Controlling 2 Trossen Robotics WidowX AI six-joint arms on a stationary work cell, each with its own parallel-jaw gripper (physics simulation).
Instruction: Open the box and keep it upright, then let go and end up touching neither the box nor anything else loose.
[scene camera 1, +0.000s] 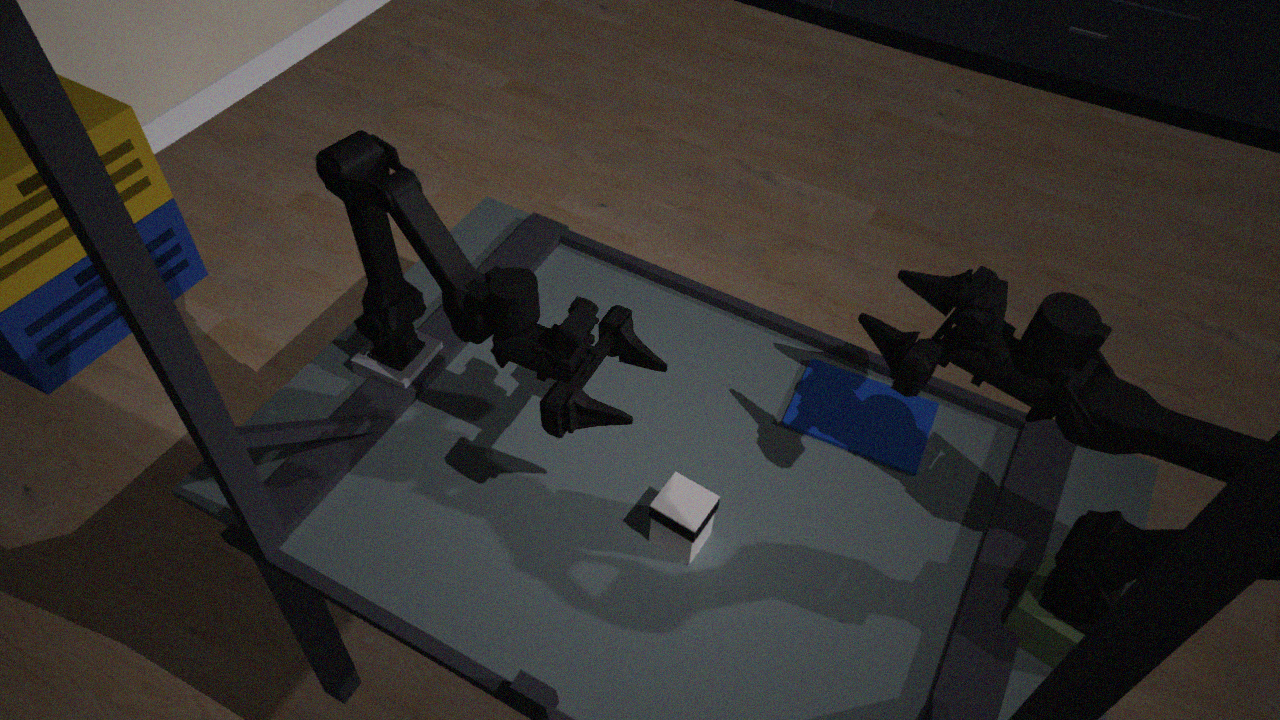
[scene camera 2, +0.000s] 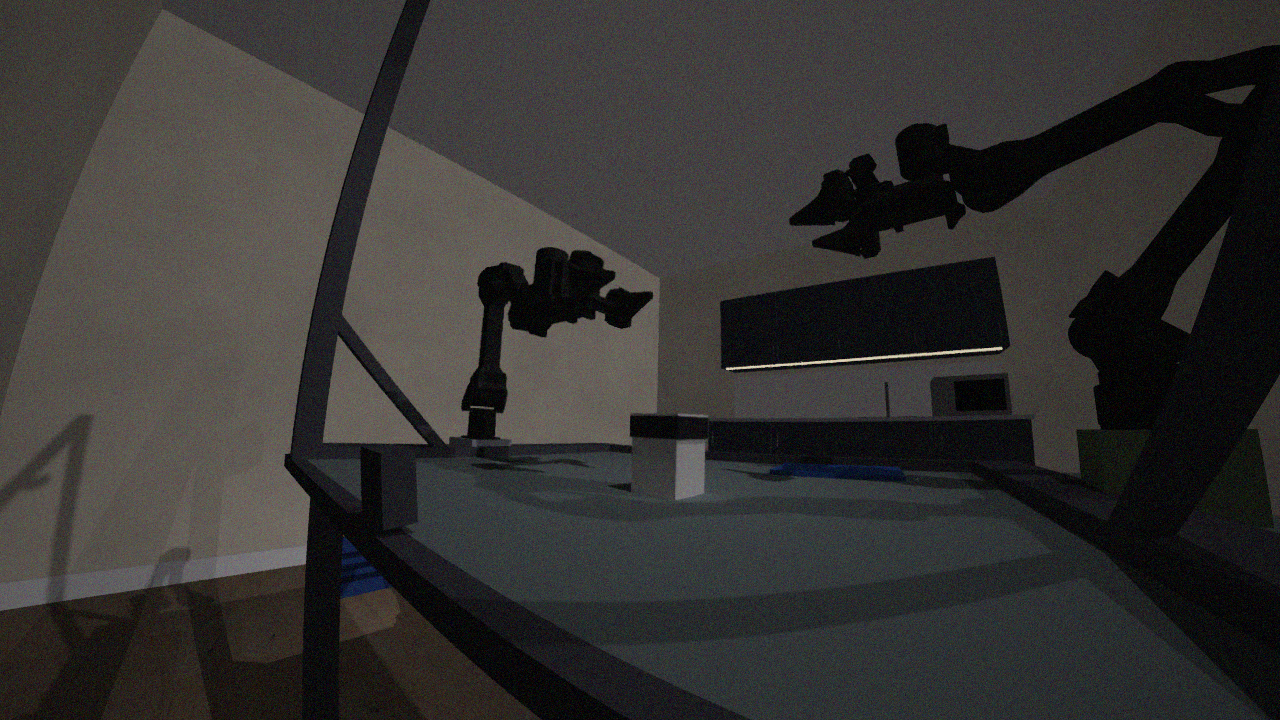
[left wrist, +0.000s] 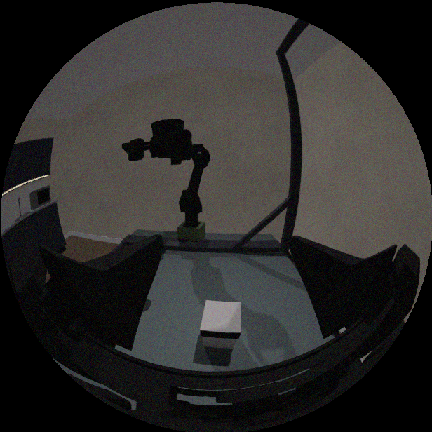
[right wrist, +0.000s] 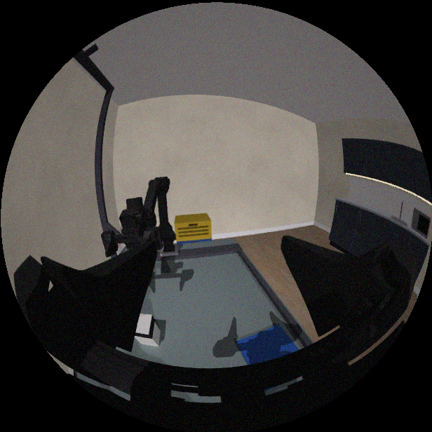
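Pixels of known places: left gripper, fingertip midpoint: (scene camera 1: 650, 394) (scene camera 2: 634, 285); right gripper, fingertip midpoint: (scene camera 1: 879, 294) (scene camera 2: 801, 233); left arm's base, link origin: (scene camera 1: 397, 350) (scene camera 2: 480, 438); right arm's base, link origin: (scene camera 1: 1073, 602) (scene camera 2: 1150, 429).
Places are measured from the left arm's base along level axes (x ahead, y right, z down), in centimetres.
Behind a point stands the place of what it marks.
Observation:
A small white box (scene camera 1: 684, 519) (scene camera 2: 667, 467) (left wrist: 220, 320) (right wrist: 148, 331) stands upright on the table, with a dark band just under its white top. Its top looks closed. My left gripper (scene camera 1: 648, 394) @[y 6.8, x 46.8, z -24.3 cm] (scene camera 2: 640, 308) @[y 6.8, x 46.8, z -24.3 cm] is open and empty, above the table, up and to the left of the box in scene camera 1 and apart from it. In the left wrist view the box shows low between the spread fingers, at a distance. My right gripper (scene camera 1: 879, 295) @[y -10.8, x 67.2, z -35.8 cm] (scene camera 2: 801, 231) @[y -10.8, x 67.2, z -35.8 cm] is open and empty, high above the table and well away from the box.
A flat blue item (scene camera 1: 859, 416) @[y -24.7, x 69.0, z 2.5 cm] (scene camera 2: 836, 471) @[y -21.0, x 69.3, z 2.6 cm] (right wrist: 270, 344) lies on the table (scene camera 1: 402, 555) @[y 27.7, x 20.8, z 3.4 cm] (scene camera 2: 805, 555) @[y 21.5, x 71.7, z 3.4 cm] below my right gripper. Dark frame posts (scene camera 1: 147, 268) @[y 33.2, x 5.7, z -47.8 cm] (scene camera 2: 344, 241) @[y 34.3, x 5.6, z -32.5 cm] rise at the table's edge. Yellow and blue crates (scene camera 1: 98, 214) stand on the floor at the left.

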